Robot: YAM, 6 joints.
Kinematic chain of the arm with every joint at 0, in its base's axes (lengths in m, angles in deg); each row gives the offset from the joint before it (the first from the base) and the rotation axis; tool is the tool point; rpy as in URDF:
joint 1: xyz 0 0 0.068 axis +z
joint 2: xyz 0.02 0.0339 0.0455 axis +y
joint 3: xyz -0.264 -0.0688 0 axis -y
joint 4: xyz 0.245 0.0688 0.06 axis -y
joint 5: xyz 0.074 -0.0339 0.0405 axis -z
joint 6: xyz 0.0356 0 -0.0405 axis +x
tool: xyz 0 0 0 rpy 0 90 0
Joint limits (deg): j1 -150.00..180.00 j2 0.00..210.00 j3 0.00..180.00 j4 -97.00..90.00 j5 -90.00..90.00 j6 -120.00..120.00
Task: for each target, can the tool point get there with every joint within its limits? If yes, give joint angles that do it. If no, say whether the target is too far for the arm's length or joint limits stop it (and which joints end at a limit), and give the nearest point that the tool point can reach.
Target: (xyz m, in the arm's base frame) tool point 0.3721 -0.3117 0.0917
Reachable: yes | joints -38.85 141.55 74.66 75.30 15.16 -48.81
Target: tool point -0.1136 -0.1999 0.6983
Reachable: yes | joints -118.90 104.12 160.60 0.15 4.68 -84.43
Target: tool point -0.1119 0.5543 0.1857
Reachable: yes | joints 103.75 152.37 113.31 73.79 40.40 -21.33
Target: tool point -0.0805 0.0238 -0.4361
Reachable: no: joint limits stop it (at a limit: joint 2) | nearest point -0.1111 0.0329 -0.3551 | short by 0.087 m
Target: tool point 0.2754 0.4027 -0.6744
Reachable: no: too far | nearest point 0.2103 0.3076 -0.3584 | short by 0.336 m
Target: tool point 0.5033 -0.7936 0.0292
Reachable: no: too far | nearest point 0.3445 -0.5432 0.0564 | short by 0.298 m
